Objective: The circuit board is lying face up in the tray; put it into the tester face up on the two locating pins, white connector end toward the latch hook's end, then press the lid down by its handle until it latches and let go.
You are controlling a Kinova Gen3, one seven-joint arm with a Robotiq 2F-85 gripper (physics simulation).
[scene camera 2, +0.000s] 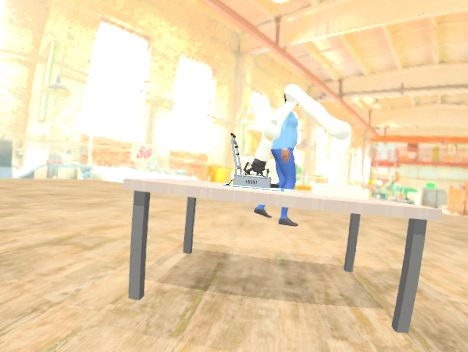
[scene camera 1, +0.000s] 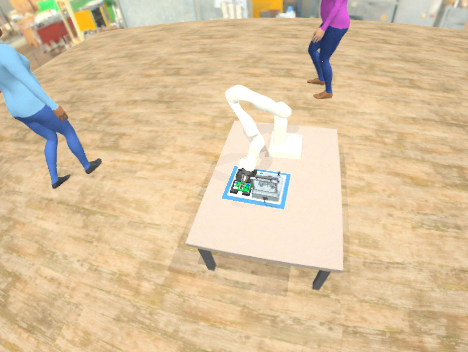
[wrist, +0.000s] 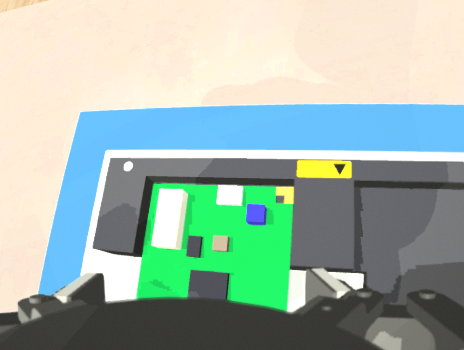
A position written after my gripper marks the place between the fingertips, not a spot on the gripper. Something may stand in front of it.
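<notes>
You'd be looking at a green circuit board [wrist: 233, 243] here, along with my gripper [wrist: 205, 294].
</notes>
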